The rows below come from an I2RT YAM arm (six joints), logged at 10 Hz.
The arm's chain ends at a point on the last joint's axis. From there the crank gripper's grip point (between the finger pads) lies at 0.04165 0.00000 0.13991 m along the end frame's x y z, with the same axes.
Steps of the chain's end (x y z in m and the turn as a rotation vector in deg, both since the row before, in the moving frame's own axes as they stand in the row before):
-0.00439, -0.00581, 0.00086, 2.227, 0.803, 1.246
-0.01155, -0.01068, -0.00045, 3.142, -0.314, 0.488
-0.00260, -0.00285, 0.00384, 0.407, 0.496, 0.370
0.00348, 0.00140, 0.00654, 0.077, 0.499, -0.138
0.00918, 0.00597, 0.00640, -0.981, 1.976, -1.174
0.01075, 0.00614, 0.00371, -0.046, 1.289, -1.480
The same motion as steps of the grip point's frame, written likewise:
-0.00238, -0.01031, 0.00017, 2.227, 0.803, 1.246
-0.01229, -0.01800, -0.00042, 3.142, -0.314, 0.488
-0.00139, -0.00357, 0.00347, 0.407, 0.496, 0.370
0.00470, 0.00111, 0.00617, 0.077, 0.499, -0.138
0.01399, 0.00745, 0.00487, -0.981, 1.976, -1.174
0.01387, 0.00514, 0.00274, -0.046, 1.289, -1.480

